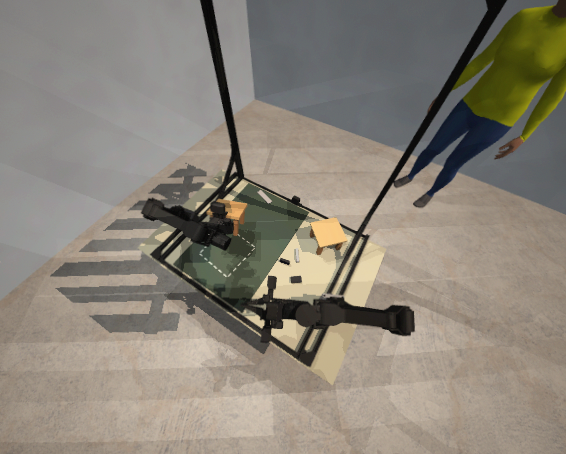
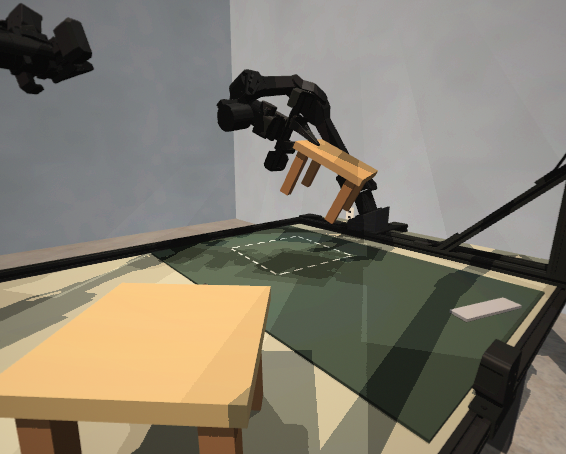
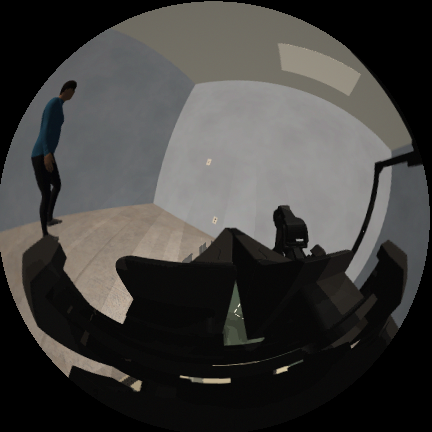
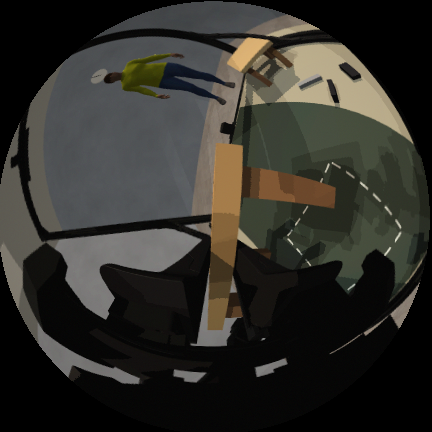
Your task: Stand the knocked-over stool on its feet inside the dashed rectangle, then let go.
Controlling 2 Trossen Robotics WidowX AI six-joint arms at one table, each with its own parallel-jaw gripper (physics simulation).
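Places are measured from the left arm's base along level axes (x right, y down, z ahead), in centimetres.
Where they show: left gripper, fingertip midpoint: (image 1: 240,304) (image 2: 92,67) (image 3: 229,232); right gripper, fingertip midpoint: (image 1: 227,213) (image 2: 317,149) (image 4: 219,241); right arm's base, link origin: (image 1: 184,217) (image 2: 368,212).
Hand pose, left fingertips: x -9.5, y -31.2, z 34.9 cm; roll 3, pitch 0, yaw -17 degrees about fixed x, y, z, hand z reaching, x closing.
After its pixels a point has its place.
My right gripper (image 1: 222,215) {x 33.9, y -15.1, z 53.0 cm} (image 2: 303,137) (image 4: 219,241) {x 33.9, y -15.1, z 53.0 cm} is shut on the seat edge of a small wooden stool (image 1: 236,209) {x 37.9, y -13.6, z 49.6 cm} (image 2: 337,163) {x 39.9, y -12.4, z 47.3 cm} (image 4: 225,201) {x 31.3, y -16.2, z 49.7 cm}. It holds the stool in the air, seat up and tilted, legs pointing down. The stool hangs above the far edge of the white dashed rectangle (image 1: 209,264) (image 2: 268,268) (image 4: 379,199) on the dark green mat (image 1: 272,230) {x 42.1, y 10.3, z 32.8 cm} (image 2: 349,311) {x 46.7, y 10.3, z 31.8 cm}. My left gripper (image 1: 271,284) (image 3: 229,232) {x -9.5, y -31.2, z 34.9 cm} is shut and empty, low over the near side of the table, far from the stool.
A second, lighter wooden stool (image 1: 327,232) {x 37.1, y -1.5, z 2.5 cm} (image 2: 160,351) {x 40.1, y -1.4, z -0.8 cm} (image 4: 248,54) {x 36.8, y -1.4, z 6.4 cm} stands upright on the beige part of the table. Small dark and grey blocks (image 1: 296,279) {x 13.5, y 9.4, z 16.6 cm} (image 1: 296,255) {x 27.1, y 9.3, z 17.6 cm} (image 2: 481,308) {x 66.2, y 9.8, z 40.5 cm} lie about. A black frame (image 1: 220,90) {x 80.7, y -48.4, z 61.0 cm} surrounds the table. A person (image 1: 475,108) stands beyond it.
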